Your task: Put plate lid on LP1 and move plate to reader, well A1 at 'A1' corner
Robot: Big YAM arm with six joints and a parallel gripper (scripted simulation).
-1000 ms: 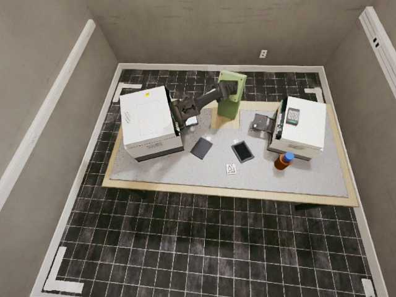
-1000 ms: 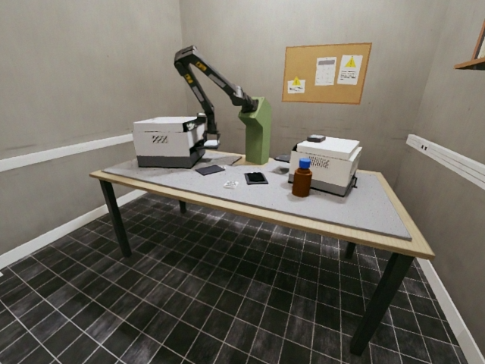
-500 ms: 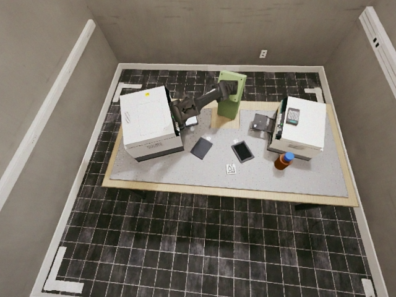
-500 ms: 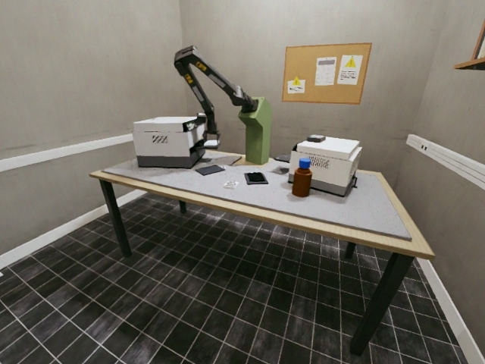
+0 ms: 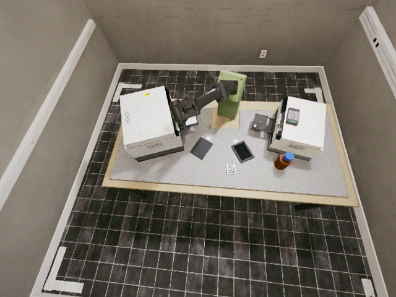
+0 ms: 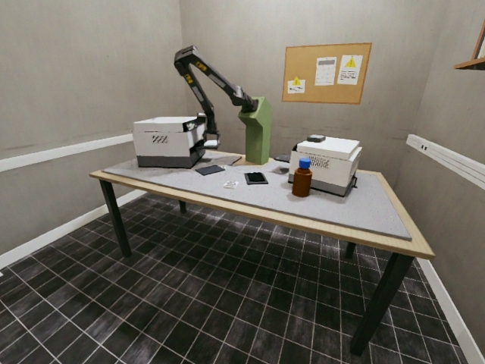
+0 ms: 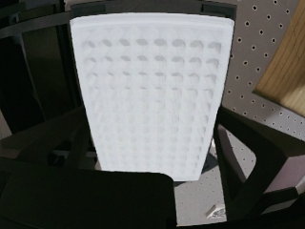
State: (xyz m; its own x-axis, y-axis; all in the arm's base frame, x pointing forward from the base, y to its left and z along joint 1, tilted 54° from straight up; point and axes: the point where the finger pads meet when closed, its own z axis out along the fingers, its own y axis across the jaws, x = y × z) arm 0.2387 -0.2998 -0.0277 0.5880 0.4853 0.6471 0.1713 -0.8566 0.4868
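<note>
My gripper is now right at the white well plate. From my hand the other things lie so: brown capped bottle (330 mm ahead, 690 mm to the left, 30 mm below); then dark flat lid (230 mm ahead, 420 mm to the left, 120 mm below).
</note>
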